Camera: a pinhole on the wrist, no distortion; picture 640 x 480 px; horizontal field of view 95.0 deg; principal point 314.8 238.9 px. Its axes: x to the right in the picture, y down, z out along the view. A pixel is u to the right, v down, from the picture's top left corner.
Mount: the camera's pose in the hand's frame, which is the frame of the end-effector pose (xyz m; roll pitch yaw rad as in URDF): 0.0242 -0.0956 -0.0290 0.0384 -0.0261 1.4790
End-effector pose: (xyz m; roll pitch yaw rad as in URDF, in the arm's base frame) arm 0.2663 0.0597 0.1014 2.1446 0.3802 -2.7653
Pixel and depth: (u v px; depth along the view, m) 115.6 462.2 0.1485
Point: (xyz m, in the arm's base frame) 0.4244 0.1205 -0.0737
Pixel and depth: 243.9 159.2 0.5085
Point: 0.1837 0.3086 -0.3898
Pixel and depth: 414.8 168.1 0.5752
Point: -0.0077 0.4848 -0.1934
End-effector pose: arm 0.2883 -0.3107 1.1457 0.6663 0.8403 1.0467
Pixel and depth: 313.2 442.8 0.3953
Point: 0.5594 -0.4392 1.4836
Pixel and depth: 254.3 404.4 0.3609
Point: 0.5830 -0.4718 1.3843
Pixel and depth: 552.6 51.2 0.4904
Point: 0.6831 0.2096 1.2018
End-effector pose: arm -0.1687 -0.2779 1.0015 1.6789 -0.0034 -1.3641
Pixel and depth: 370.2 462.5 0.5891
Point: -0.8171 -0.0139 0.9759
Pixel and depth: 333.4 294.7 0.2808
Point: -0.4107 -0.3114 0.8932
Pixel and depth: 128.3 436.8 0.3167
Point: -0.4609 -0.1404 0.6851
